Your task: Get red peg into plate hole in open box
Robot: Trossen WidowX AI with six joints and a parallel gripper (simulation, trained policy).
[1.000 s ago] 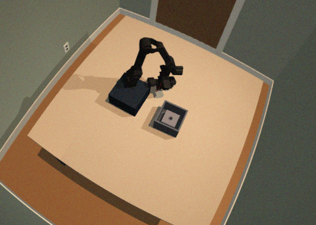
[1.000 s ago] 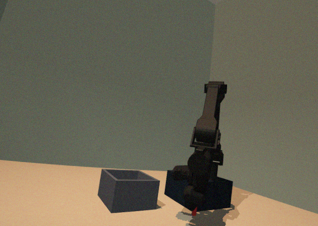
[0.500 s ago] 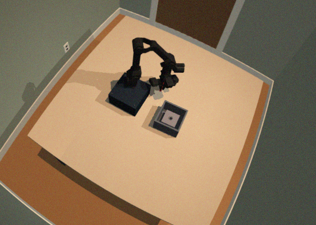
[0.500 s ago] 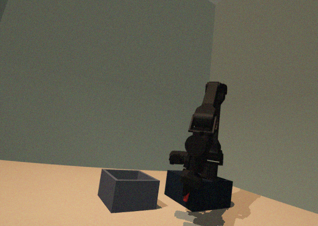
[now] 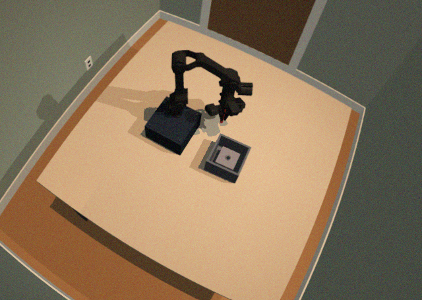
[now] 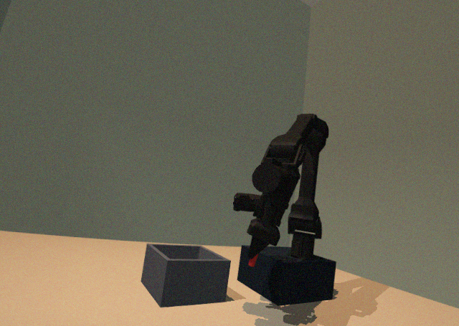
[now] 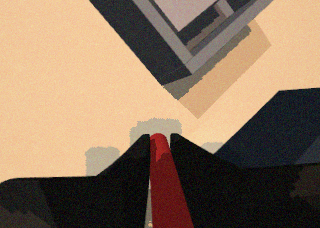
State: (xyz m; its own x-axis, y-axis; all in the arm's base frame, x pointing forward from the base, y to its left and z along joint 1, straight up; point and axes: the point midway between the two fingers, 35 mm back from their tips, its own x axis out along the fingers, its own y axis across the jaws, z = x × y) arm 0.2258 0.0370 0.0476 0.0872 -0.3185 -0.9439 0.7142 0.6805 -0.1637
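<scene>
The light grey plate lies 8 cm ahead of my gripper tip, 14 cm to the right of it and 8 cm below it. Round my gripper tip: dark blue box (8 cm ahead, 14 cm to the right, 9 cm below); red peg (1 cm behind, 1 cm to the left, 2 cm above).
</scene>
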